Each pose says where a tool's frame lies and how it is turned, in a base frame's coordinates. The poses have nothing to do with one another.
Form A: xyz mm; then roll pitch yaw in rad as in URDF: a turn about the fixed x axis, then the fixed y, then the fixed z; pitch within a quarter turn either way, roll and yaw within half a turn.
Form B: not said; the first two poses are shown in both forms.
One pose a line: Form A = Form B
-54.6, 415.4, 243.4, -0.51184, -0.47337, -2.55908 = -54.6, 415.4, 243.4, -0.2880, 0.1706, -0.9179, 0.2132
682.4, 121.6, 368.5, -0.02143, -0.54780, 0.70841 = 682.4, 121.6, 368.5, 0.0841, -0.2573, 0.3312, 0.9039
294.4, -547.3, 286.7, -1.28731, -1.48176, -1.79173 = 294.4, -547.3, 286.7, -0.6982, 0.0084, -0.7139, 0.0526
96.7, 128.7, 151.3, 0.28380, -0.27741, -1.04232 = 96.7, 128.7, 151.3, 0.0533, -0.1884, -0.4712, 0.8600
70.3, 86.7, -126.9, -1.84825, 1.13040, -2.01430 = 70.3, 86.7, -126.9, -0.0873, 0.7421, -0.2017, 0.6332
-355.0, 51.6, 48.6, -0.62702, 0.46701, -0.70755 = -355.0, 51.6, 48.6, -0.2052, 0.3104, -0.2537, 0.8929
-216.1, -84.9, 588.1, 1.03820, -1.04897, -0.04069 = -216.1, -84.9, 588.1, 0.4205, -0.4434, 0.2331, 0.7565
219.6, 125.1, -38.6, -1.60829, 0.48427, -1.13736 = 219.6, 125.1, -38.6, -0.4996, 0.5167, -0.2172, 0.6605
